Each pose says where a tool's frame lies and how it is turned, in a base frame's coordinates. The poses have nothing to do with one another.
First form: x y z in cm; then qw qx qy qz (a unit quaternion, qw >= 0).
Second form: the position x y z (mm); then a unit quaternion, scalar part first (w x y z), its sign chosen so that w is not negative. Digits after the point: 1 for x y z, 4 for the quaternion.
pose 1, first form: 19.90 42.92 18.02 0.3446 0.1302 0.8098 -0.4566
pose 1, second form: 199.0 429.2 180.2 0.3446 0.1302 0.8098 -0.4566
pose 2, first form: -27.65 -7.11 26.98 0.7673 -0.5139 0.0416 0.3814
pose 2, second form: -276.5 -71.1 269.8 0.7673 -0.5139 0.0416 0.3814
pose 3, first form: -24.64 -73.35 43.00 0.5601 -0.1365 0.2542 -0.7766
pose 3, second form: -246.4 -733.5 430.0 0.5601 -0.1365 0.2542 -0.7766
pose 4, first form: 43.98 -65.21 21.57 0.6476 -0.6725 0.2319 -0.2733
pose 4, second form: 439.8 -652.1 215.7 0.6476 -0.6725 0.2319 -0.2733
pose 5, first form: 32.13 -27.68 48.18 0.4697 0.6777 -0.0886 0.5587
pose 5, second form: 321.3 -276.8 481.8 0.4697 0.6777 -0.0886 0.5587
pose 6, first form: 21.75 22.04 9.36 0.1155 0.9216 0.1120 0.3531
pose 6, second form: 217.5 220.4 93.6 0.1155 0.9216 0.1120 0.3531
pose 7, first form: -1.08 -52.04 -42.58 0.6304 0.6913 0.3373 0.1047
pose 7, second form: -10.8 -520.4 -425.8 0.6304 0.6913 0.3373 0.1047
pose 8, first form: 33.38 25.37 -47.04 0.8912 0.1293 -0.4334 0.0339
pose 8, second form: 333.8 253.7 -470.4 0.8912 0.1293 -0.4334 0.0339
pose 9, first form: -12.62 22.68 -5.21 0.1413 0.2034 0.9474 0.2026
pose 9, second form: -126.2 226.8 -52.1 0.1413 0.2034 0.9474 0.2026
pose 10, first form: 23.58 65.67 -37.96 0.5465 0.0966 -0.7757 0.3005
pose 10, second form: 235.8 656.7 -379.6 0.5465 0.0966 -0.7757 0.3005
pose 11, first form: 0.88 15.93 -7.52 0.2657 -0.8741 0.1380 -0.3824
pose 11, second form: 8.8 159.3 -75.2 0.2657 -0.8741 0.1380 -0.3824
